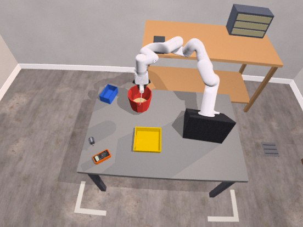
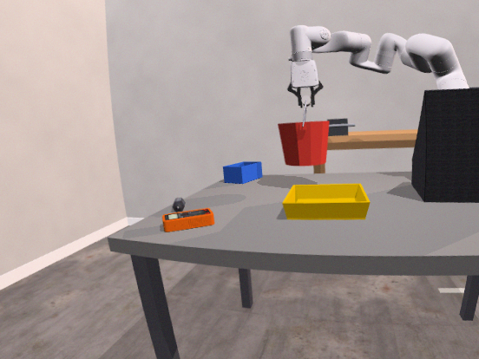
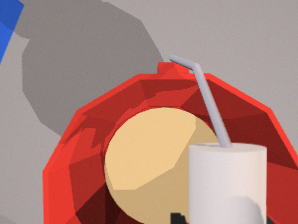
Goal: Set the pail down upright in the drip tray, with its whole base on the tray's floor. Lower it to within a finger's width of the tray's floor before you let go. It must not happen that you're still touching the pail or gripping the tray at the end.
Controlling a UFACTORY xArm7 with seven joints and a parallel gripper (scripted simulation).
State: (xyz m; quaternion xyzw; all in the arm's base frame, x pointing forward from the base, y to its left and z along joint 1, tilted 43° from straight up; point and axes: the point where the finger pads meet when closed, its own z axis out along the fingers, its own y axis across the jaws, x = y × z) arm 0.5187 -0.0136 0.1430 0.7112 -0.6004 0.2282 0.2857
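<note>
My gripper is now 30 mm above the grey wire handle and 10 mm short of it. Also, from my hand: dark grey object 370 mm to the left, 340 mm ahead, 300 mm below; yellow drip tray 310 mm below, 290 mm to the left, 90 mm behind; red pail 90 mm below, 10 mm ahead.
</note>
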